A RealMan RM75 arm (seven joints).
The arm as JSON. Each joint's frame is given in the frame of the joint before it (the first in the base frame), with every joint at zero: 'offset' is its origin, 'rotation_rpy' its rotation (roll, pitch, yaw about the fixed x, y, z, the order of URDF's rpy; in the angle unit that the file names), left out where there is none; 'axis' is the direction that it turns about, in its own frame. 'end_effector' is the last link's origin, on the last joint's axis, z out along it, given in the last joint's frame.
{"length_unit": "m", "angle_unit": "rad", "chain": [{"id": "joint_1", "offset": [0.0, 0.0, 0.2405], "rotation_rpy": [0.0, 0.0, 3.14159], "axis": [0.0, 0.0, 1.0]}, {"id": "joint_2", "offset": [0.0, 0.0, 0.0], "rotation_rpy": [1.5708, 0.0, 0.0], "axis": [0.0, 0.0, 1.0]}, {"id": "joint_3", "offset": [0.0, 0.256, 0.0], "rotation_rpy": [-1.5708, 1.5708, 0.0], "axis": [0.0, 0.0, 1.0]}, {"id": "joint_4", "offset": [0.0, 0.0, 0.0], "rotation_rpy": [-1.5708, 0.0, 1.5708], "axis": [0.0, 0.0, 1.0]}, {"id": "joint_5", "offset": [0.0, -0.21, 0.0], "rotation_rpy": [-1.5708, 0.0, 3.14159], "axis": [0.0, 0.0, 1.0]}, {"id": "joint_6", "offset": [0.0, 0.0, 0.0], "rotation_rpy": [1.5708, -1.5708, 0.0], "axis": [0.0, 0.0, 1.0]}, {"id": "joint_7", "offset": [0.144, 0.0, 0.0], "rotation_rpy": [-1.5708, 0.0, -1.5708], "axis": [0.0, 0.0, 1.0]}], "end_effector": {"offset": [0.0, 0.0, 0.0], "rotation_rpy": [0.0, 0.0, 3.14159]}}
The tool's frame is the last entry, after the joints.
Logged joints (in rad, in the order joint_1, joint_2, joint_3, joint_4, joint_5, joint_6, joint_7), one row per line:
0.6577 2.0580 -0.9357 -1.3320 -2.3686 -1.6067 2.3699
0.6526 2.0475 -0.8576 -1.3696 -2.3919 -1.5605 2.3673
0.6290 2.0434 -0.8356 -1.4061 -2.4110 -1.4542 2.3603
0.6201 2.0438 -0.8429 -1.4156 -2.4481 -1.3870 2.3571
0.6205 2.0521 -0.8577 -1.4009 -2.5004 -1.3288 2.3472
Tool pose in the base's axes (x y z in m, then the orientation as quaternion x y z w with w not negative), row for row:
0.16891 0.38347 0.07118 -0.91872 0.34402 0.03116 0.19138
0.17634 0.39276 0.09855 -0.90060 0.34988 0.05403 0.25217
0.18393 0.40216 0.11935 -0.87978 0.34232 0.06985 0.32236
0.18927 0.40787 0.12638 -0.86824 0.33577 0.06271 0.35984
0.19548 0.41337 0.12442 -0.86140 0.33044 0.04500 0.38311
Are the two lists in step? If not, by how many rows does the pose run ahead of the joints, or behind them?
They are in step.
